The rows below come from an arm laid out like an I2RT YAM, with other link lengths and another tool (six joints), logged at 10 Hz.
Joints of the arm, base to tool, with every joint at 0 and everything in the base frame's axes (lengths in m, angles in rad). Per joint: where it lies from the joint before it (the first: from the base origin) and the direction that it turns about. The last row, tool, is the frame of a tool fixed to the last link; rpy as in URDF.
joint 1: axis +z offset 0 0 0.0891
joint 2: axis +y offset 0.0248 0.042 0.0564
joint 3: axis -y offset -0.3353 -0.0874 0
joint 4: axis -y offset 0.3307 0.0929 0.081
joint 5: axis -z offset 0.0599 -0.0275 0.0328
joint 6: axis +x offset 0.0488 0 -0.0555
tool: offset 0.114 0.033 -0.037 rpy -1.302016 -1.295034 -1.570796
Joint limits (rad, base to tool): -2.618..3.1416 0..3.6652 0..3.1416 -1.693..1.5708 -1.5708..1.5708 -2.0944..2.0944
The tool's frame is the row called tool.
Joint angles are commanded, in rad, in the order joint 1, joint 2, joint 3, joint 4, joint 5, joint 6. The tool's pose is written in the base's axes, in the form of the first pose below.
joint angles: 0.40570 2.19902 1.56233 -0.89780 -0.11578 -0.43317
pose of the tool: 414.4 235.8 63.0 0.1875 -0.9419 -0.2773 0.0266
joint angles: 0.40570 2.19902 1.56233 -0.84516 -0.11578 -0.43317
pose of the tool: 425.2 240.5 60.0 0.1906 -0.9403 -0.2820 0.0009
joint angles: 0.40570 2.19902 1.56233 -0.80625 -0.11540 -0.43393
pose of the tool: 433.3 243.8 58.2 0.1925 -0.9386 -0.2857 -0.0181
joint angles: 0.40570 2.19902 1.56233 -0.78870 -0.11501 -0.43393
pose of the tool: 437.0 245.4 57.5 0.1932 -0.9378 -0.2872 -0.0266
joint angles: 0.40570 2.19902 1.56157 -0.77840 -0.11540 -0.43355
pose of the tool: 438.9 246.3 56.9 0.1939 -0.9373 -0.2878 -0.0313
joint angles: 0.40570 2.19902 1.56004 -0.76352 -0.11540 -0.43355
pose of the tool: 441.5 247.4 56.0 0.1946 -0.9366 -0.2889 -0.0378
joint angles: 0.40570 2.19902 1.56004 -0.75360 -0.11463 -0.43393
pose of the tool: 443.7 248.2 55.6 0.1948 -0.9361 -0.2899 -0.0427
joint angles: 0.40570 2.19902 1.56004 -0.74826 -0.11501 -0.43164
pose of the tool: 444.7 248.8 55.5 0.1954 -0.9360 -0.2892 -0.0453
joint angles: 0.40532 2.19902 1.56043 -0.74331 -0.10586 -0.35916
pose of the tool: 446.3 251.3 55.8 0.1956 -0.9457 -0.2545 -0.0509
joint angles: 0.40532 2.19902 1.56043 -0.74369 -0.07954 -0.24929
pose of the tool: 448.0 252.9 55.7 0.1891 -0.9596 -0.2004 -0.0570
